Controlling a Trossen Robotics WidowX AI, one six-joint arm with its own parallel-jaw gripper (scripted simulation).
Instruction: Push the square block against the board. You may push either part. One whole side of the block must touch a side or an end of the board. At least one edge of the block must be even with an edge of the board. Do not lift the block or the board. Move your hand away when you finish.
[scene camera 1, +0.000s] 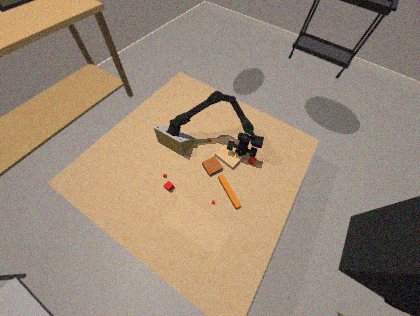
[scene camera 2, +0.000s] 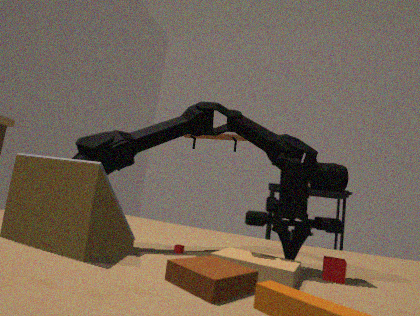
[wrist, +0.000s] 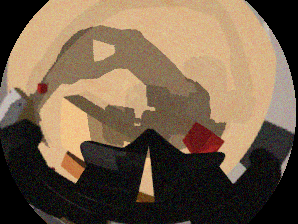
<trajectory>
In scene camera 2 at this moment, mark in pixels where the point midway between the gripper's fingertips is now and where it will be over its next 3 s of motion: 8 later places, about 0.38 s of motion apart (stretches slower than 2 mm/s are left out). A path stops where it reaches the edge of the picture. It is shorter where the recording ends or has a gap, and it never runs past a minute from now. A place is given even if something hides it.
My gripper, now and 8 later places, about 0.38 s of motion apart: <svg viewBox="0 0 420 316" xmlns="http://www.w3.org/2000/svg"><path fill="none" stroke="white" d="M289 265L286 265L282 264L287 242L289 239L296 241L302 244L308 247L313 250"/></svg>
</trajectory>
